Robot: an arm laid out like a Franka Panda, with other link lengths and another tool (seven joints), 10 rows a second.
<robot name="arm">
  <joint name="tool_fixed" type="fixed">
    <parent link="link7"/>
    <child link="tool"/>
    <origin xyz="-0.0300 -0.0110 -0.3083" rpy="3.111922 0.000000 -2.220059"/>
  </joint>
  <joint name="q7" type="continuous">
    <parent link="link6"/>
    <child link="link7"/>
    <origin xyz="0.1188 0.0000 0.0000"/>
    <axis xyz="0 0 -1"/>
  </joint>
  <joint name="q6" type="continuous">
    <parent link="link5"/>
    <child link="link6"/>
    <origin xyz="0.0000 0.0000 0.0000"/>
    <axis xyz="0 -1 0"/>
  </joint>
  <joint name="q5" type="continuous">
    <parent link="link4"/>
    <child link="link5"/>
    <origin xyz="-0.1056 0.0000 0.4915"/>
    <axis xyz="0 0 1"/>
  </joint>
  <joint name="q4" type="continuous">
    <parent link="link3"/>
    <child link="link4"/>
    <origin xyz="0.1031 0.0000 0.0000"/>
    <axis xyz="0 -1 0"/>
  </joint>
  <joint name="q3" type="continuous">
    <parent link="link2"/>
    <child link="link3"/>
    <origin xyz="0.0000 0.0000 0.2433"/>
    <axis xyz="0 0 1"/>
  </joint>
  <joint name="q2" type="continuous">
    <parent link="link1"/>
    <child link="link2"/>
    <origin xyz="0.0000 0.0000 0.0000"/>
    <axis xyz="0 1 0"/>
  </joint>
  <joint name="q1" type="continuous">
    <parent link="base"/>
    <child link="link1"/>
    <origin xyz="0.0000 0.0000 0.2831"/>
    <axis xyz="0 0 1"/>
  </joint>
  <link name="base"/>
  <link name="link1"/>
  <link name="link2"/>
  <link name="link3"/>
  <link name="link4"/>
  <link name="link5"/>
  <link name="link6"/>
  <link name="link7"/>
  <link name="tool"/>
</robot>
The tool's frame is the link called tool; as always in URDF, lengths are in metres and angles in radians. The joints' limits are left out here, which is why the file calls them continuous.
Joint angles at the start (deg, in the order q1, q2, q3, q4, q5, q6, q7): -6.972, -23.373, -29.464, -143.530, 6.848, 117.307, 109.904
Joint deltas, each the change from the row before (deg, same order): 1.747, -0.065, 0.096, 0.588, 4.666, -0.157, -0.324; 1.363, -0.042, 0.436, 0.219, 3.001, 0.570, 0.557; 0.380, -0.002, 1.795, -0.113, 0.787, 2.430, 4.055; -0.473, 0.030, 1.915, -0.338, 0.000, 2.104, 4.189; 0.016, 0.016, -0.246, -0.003, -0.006, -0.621, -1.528; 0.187, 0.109, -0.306, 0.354, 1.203, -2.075, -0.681; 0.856, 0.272, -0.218, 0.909, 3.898, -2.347, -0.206; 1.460, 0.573, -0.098, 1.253, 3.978, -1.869, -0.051; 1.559, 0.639, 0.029, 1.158, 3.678, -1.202, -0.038; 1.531, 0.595, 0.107, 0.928, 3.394, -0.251, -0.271; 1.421, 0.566, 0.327, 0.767, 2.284, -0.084, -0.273; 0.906, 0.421, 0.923, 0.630, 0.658, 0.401, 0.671
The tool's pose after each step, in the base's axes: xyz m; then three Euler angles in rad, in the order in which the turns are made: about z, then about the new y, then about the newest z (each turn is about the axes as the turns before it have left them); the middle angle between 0 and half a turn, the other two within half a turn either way. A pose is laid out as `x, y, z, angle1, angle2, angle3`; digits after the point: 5 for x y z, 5 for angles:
0.55057, -0.21334, 0.08461, 1.14174, 2.74921, 2.79805
0.56788, -0.19321, 0.09397, 1.10885, 2.70989, 2.77302
0.58690, -0.18355, 0.09953, 1.02961, 2.71781, 2.74403
0.59870, -0.18050, 0.10100, 0.95948, 2.73434, 2.73090
0.59489, -0.17942, 0.09952, 0.98658, 2.73205, 2.73300
0.59045, -0.17090, 0.10055, 1.06090, 2.70955, 2.80168
0.59628, -0.15027, 0.11135, 1.11656, 2.64526, 2.86977
0.60733, -0.12546, 0.12479, 1.15224, 2.58214, 2.90902
0.61958, -0.10098, 0.13776, 1.17267, 2.52633, 2.92841
0.63300, -0.07913, 0.14971, 1.17324, 2.47847, 2.92495
0.64315, -0.05836, 0.15788, 1.18226, 2.44905, 2.91924
0.65107, -0.04212, 0.16228, 1.18864, 2.44898, 2.91393

